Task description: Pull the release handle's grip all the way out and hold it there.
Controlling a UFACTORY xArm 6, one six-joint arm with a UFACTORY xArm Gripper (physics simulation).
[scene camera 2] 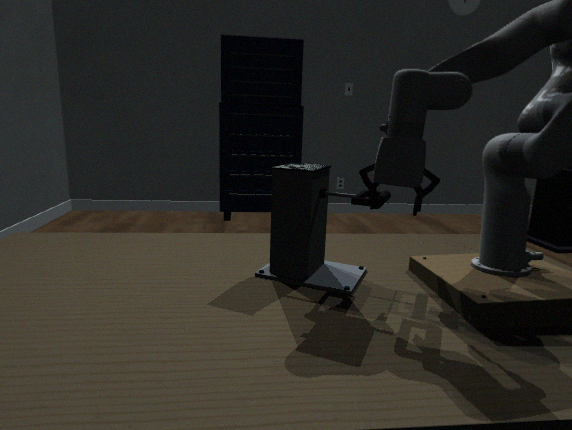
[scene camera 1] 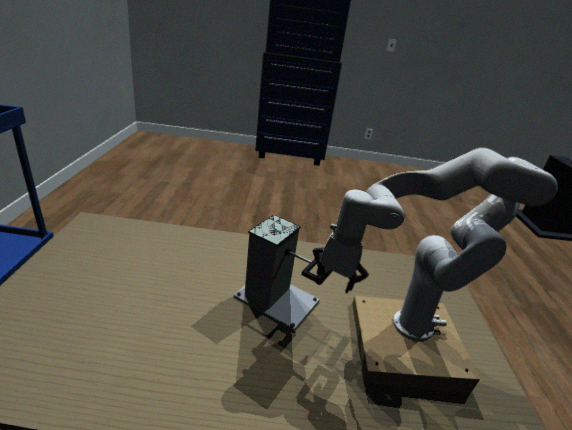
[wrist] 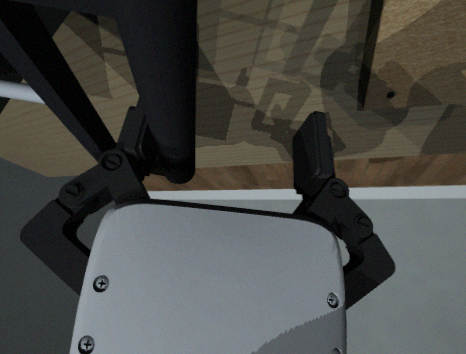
Observation:
I see my gripper, a release handle grip and a grey base plate.
My gripper shows as well in scene camera 1 and in the wrist view.

